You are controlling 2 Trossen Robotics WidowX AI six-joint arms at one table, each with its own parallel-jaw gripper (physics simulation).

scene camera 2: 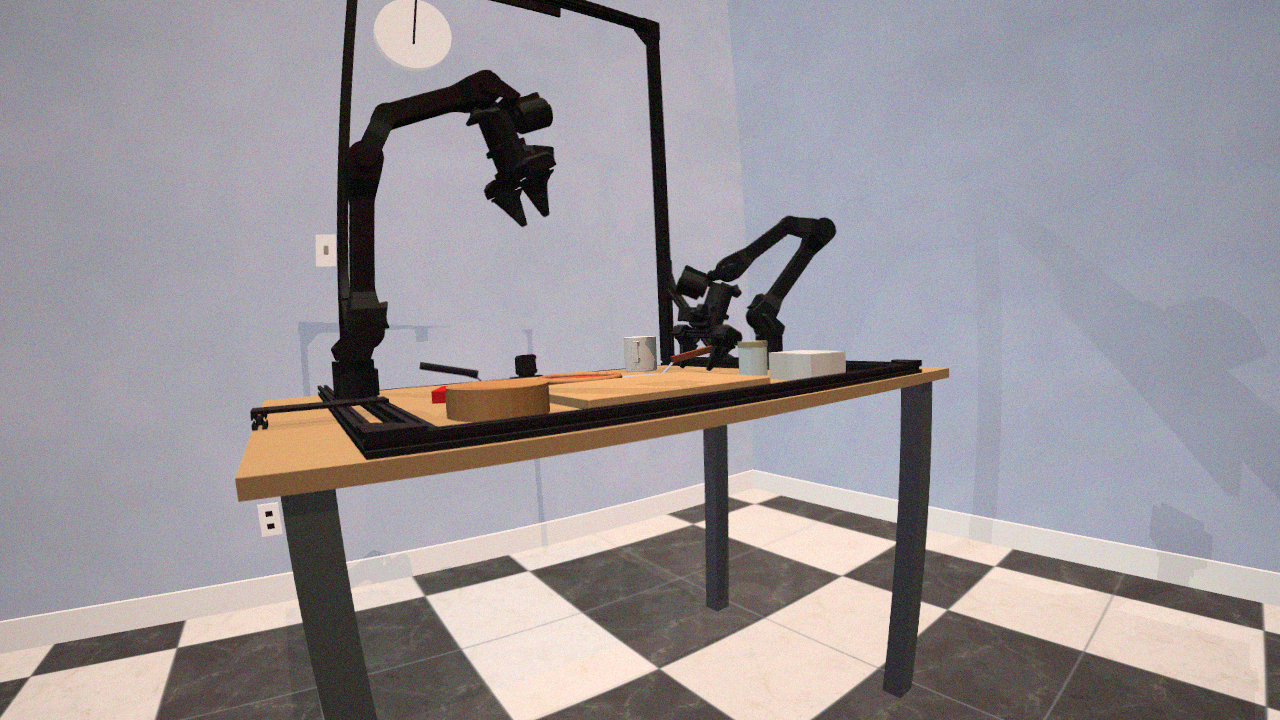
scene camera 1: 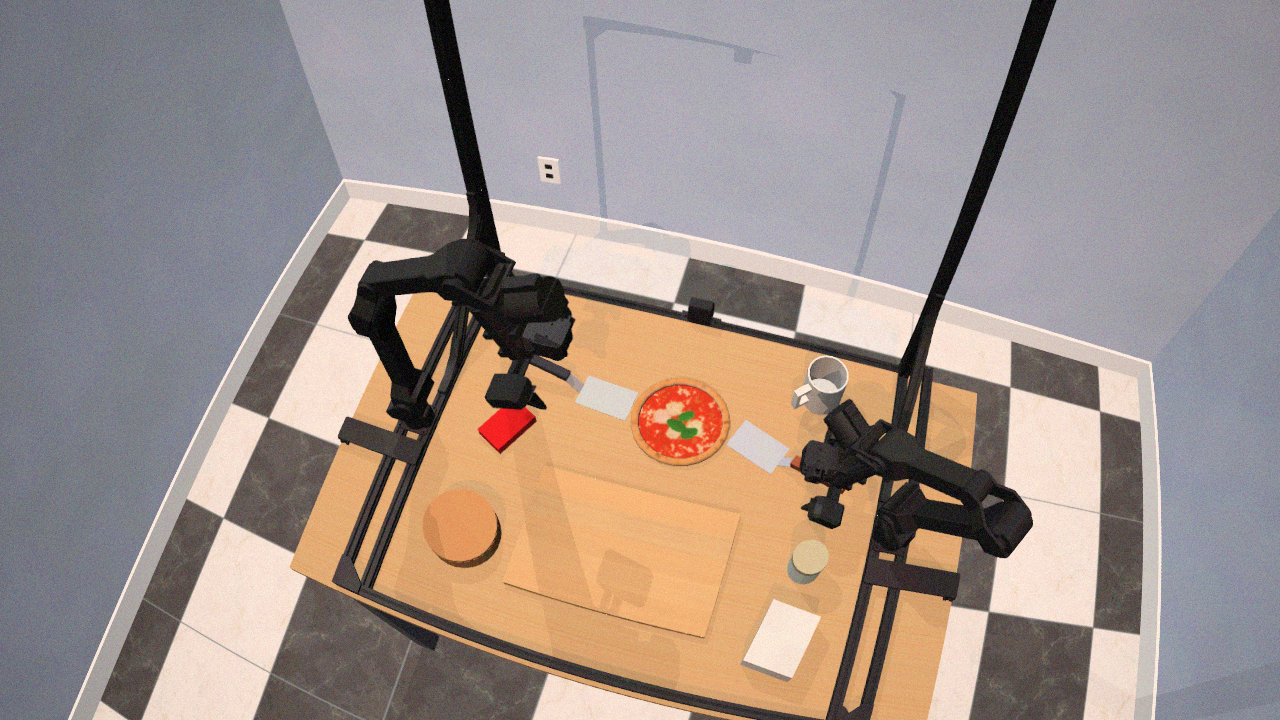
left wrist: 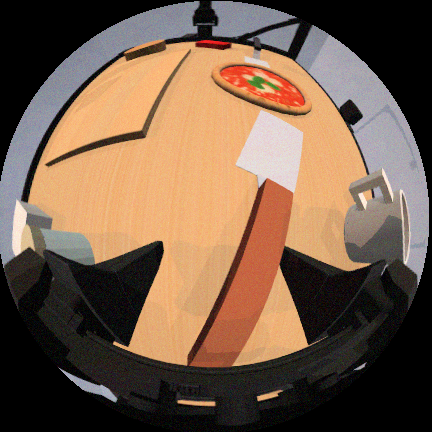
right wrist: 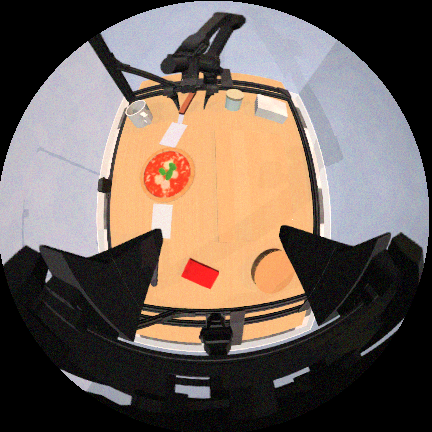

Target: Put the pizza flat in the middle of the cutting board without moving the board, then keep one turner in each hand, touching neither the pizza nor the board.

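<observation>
The pizza [scene camera 1: 680,420] [left wrist: 262,85] [right wrist: 167,175] lies flat on the table, apart from the cutting board [scene camera 1: 662,555] [scene camera 2: 662,391] [left wrist: 115,110]. The brown-handled turner [scene camera 1: 759,445] [left wrist: 250,280] [right wrist: 173,134] lies right of the pizza, its handle sloping up. My left gripper [scene camera 2: 697,361] [left wrist: 222,250] [right wrist: 190,109] is open, low over that handle; in the left wrist view the handle runs between the fingers, nearer the right one. The black-handled turner [scene camera 1: 605,397] [scene camera 2: 449,368] [right wrist: 162,220] lies left of the pizza. My right gripper [scene camera 2: 535,220] [right wrist: 222,232] is open and empty, high above the table.
A grey mug [scene camera 1: 823,383] [left wrist: 375,230] stands near the left gripper. A lidded jar [scene camera 1: 808,561] and a white box [scene camera 1: 781,640] stand at the front right. A red block [scene camera 1: 507,428] and a round wooden block [scene camera 1: 460,526] are on the left. Black rails [scene camera 1: 590,685] border the table.
</observation>
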